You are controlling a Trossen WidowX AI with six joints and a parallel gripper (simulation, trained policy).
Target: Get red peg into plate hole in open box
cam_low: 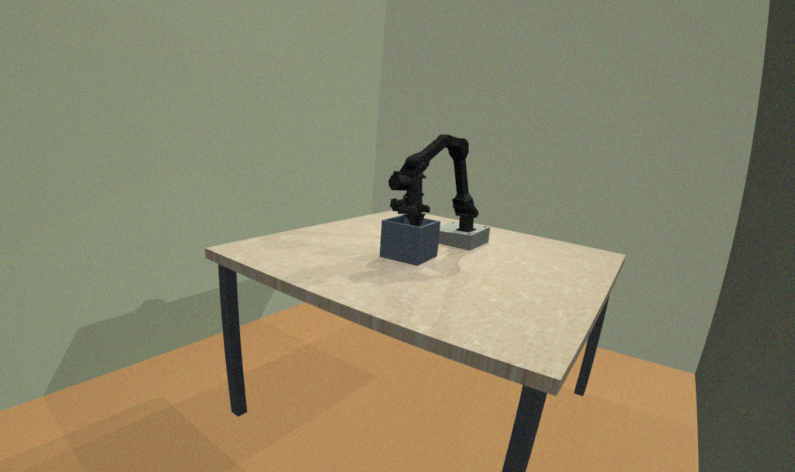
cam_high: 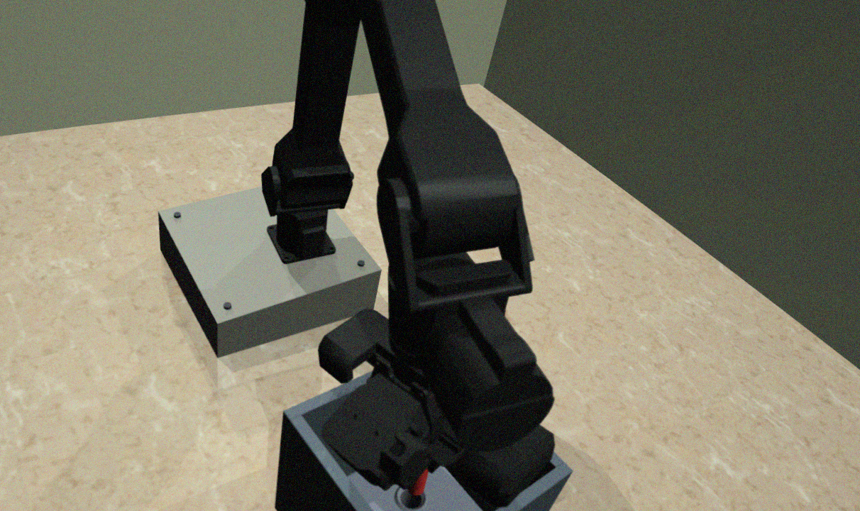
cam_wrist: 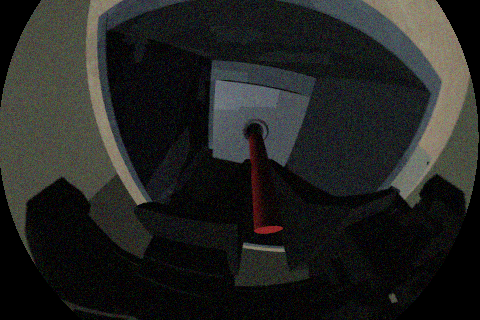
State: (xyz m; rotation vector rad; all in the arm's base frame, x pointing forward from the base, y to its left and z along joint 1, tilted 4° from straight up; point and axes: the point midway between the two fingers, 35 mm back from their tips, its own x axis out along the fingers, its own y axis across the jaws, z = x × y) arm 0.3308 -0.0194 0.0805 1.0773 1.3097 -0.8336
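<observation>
The red peg lies 10 mm to the right of my gripper tip and 10 mm above it.
</observation>
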